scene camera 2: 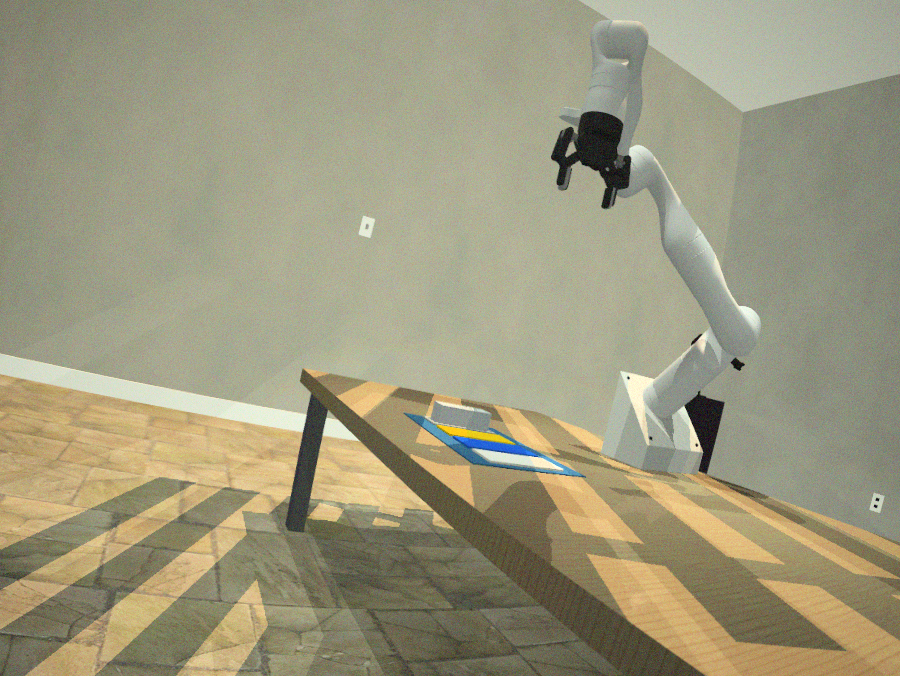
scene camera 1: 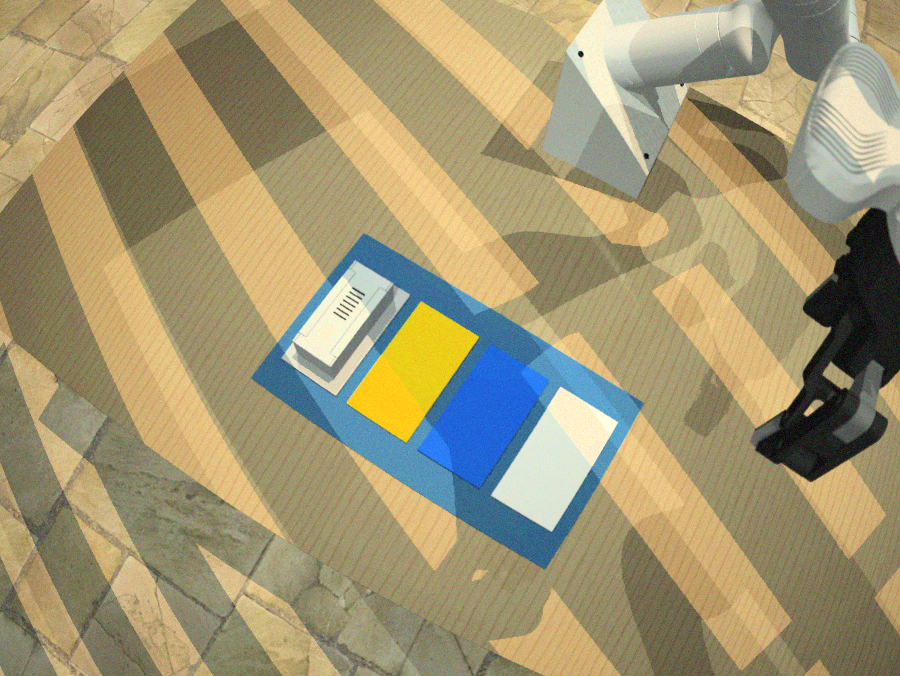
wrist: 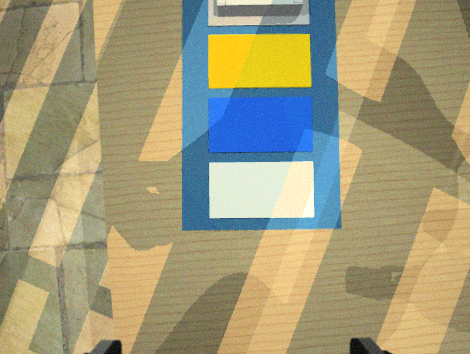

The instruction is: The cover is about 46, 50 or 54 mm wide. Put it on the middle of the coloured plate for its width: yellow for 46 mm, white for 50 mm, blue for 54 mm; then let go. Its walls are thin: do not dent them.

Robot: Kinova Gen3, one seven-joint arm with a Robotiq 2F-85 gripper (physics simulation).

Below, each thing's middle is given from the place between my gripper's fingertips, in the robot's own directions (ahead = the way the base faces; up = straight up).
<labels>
Right now my hand is 30 mm past the white plate [scene camera 1: 544, 477], 80 mm to the left of it and 460 mm above it. Also, from my hand: blue mat [scene camera 1: 314, 394] (30 mm behind, 220 mm to the right, 460 mm below); blue plate [scene camera 1: 468, 439] (30 mm behind, 170 mm to the right, 460 mm below); yellow plate [scene camera 1: 399, 390] (30 mm behind, 270 mm to the right, 460 mm below).
</labels>
